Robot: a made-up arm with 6 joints. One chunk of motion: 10 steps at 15 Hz.
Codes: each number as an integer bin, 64 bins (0 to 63) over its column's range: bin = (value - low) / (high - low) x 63, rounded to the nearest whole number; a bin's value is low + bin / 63 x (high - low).
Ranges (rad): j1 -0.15..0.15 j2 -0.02..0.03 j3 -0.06..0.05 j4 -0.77..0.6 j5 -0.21..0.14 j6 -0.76..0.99
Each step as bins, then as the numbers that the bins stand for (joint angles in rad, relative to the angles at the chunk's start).
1 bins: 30 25 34 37 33 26
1 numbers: -0.0071 -0.0002 -0.0006 0.0346 -0.0267 -0.0378
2 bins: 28 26 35 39 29 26
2 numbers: -0.0167 0.0006 0.0011 0.0781 -0.0489 -0.0378
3 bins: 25 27 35 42 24 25
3 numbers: -0.0310 0.0014 0.0011 0.1433 -0.0767 -0.0656
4 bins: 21 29 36 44 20 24
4 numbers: -0.0500 0.0030 0.0029 0.1868 -0.0989 -0.0933
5 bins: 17 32 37 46 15 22
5 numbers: -0.0690 0.0054 0.0046 0.2303 -0.1267 -0.1489
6 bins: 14 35 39 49 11 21
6 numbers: -0.0833 0.0078 0.0081 0.2956 -0.1489 -0.1767
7 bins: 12 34 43 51 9 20
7 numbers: -0.0929 0.0070 0.0151 0.3390 -0.1600 -0.2044
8 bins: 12 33 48 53 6 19
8 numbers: -0.0929 0.0062 0.0238 0.3825 -0.1767 -0.2322
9 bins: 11 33 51 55 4 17
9 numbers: -0.0976 0.0062 0.0290 0.4260 -0.1878 -0.2878
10 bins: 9 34 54 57 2 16
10 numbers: -0.1071 0.0070 0.0343 0.4695 -0.1989 -0.3156
